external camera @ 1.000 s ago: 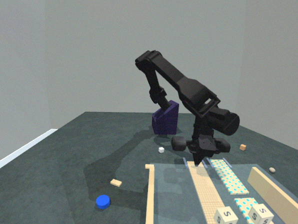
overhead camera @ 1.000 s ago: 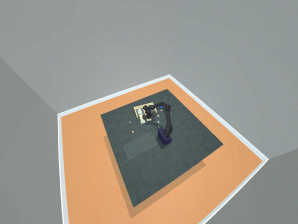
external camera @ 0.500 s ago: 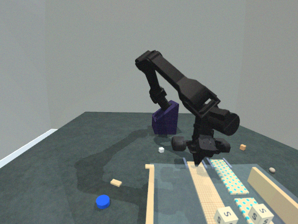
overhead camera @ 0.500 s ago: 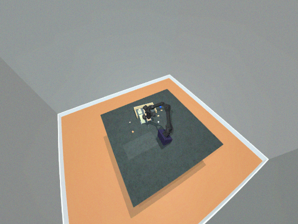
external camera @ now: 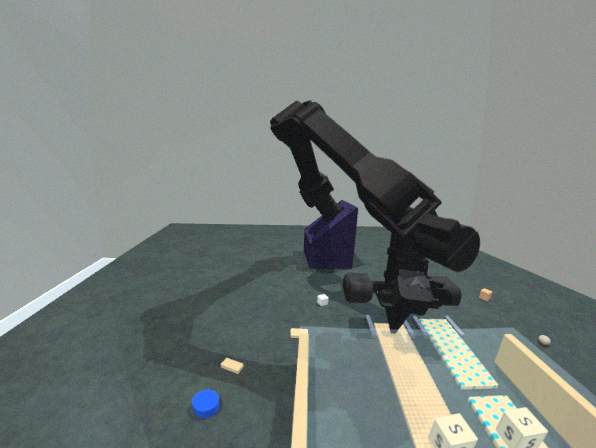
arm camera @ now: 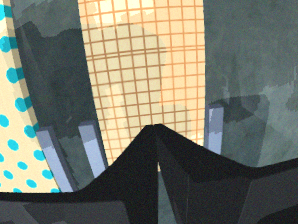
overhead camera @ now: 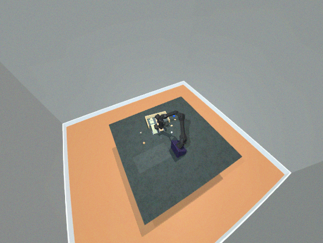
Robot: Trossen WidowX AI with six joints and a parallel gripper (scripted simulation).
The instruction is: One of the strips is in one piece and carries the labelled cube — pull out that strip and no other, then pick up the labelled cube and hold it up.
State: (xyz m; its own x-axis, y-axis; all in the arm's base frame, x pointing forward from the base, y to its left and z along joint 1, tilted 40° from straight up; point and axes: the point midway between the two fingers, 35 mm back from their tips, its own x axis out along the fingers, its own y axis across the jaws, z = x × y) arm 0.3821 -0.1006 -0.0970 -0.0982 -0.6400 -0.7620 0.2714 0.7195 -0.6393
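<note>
My gripper tip is now 6 cm short of the dotted strip and 8 cm to the right of it. Also, from my gripper tip: pebble (10 cm ahead, 27 cm to the left); then white cube (13 cm behind, 9 cm to the right); then orange cube (6 cm behind, 31 cm to the left).
</note>
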